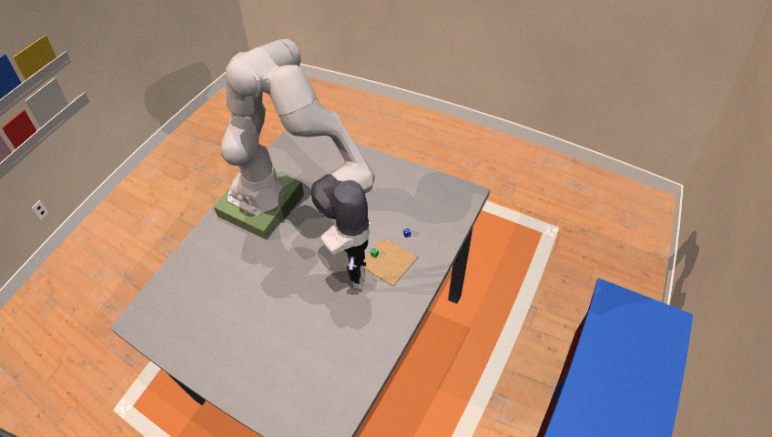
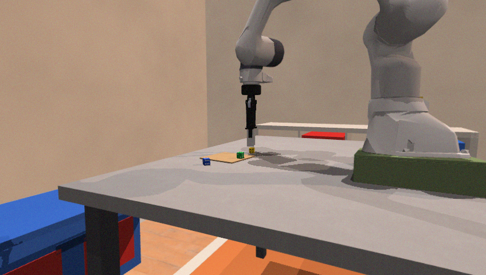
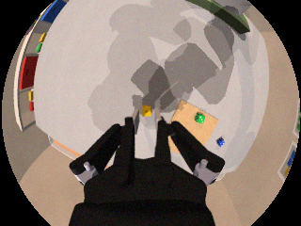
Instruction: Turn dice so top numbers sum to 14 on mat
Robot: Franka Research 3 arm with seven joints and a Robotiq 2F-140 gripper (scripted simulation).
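The yellow die lies 5 cm below my hand. Also, from my hand: tan mat (5 cm ahead, 12 cm to the left, 6 cm below); blue die (8 cm ahead, 25 cm to the left, 5 cm below); green die (13 cm to the left, 5 cm below).
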